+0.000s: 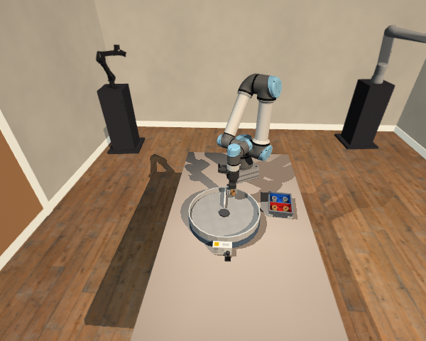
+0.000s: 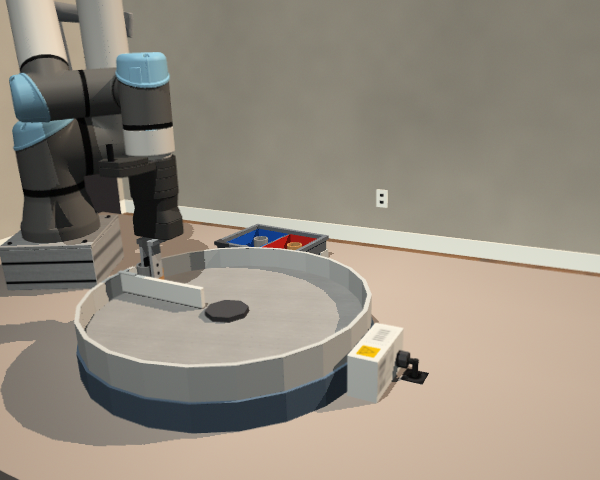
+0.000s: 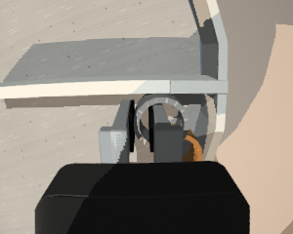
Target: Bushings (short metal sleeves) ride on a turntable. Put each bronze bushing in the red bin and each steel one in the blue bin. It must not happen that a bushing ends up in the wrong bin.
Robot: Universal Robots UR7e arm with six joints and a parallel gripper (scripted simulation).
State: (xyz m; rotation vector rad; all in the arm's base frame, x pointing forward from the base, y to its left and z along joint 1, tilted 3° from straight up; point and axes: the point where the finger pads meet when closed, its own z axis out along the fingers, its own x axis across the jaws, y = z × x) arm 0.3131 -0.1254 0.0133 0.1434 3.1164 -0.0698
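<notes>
The bin lies 60 mm ahead of my hand, 330 mm to the left of it and 70 mm below it. From my hand the other things lie so: round turntable (150 mm ahead, 30 mm to the right, 40 mm below).
</notes>
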